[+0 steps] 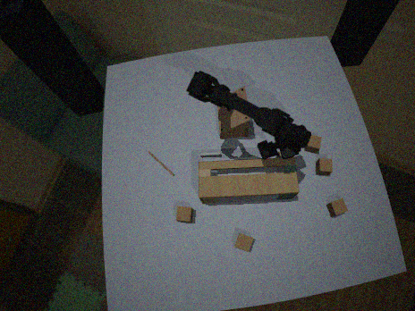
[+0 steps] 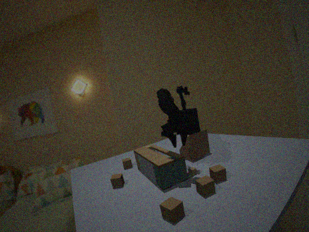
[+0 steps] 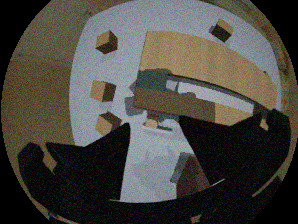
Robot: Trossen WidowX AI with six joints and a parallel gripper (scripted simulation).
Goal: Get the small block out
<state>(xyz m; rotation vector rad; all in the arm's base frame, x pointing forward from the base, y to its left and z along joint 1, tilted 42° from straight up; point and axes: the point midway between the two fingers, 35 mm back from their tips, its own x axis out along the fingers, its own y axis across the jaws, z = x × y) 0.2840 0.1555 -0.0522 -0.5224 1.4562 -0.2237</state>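
Now: gripper tip 40 mm past the tan block, 20 mm to the right of it and 150 mm above it. Round my gripper tip: thin stick (100 mm behind, 520 mm to the right, 160 mm below); tan box (20 mm ahead, 150 mm to the right, 100 mm below).
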